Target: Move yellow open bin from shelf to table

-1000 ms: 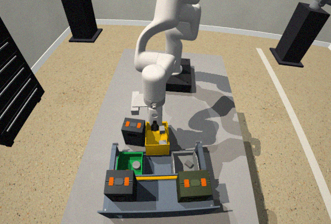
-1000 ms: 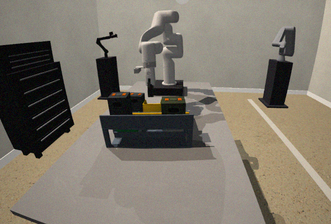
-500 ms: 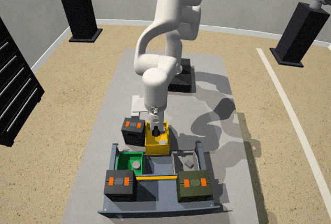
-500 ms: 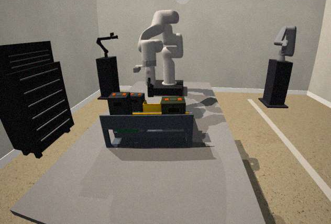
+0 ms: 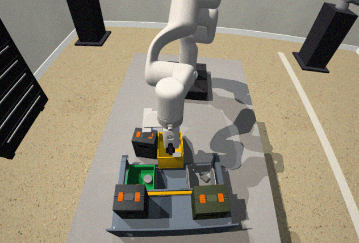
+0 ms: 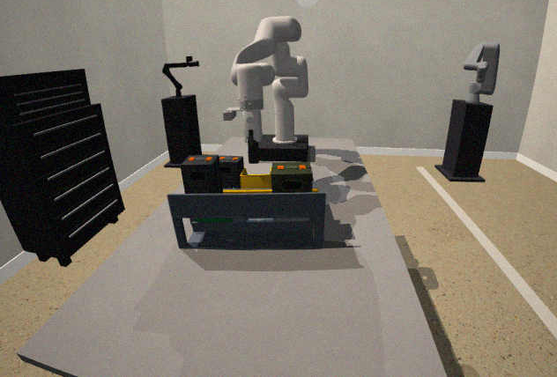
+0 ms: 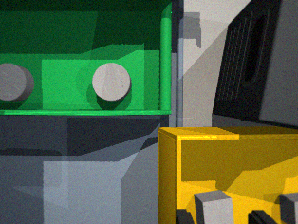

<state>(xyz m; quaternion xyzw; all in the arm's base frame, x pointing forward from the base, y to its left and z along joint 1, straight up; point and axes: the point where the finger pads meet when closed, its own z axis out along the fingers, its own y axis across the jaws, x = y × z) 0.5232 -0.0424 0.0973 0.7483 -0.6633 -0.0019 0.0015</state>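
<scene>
Now: hand 11 cm above the yellow open bin, 6 cm past it and 1 cm to the left of it. Round my hand: green bin 12 cm below, 12 cm ahead, 10 cm to the right; grey shelf 13 cm ahead, 9 cm below, 2 cm to the left; yellow bar 15 cm ahead, 6 cm below, 2 cm to the left.
</scene>
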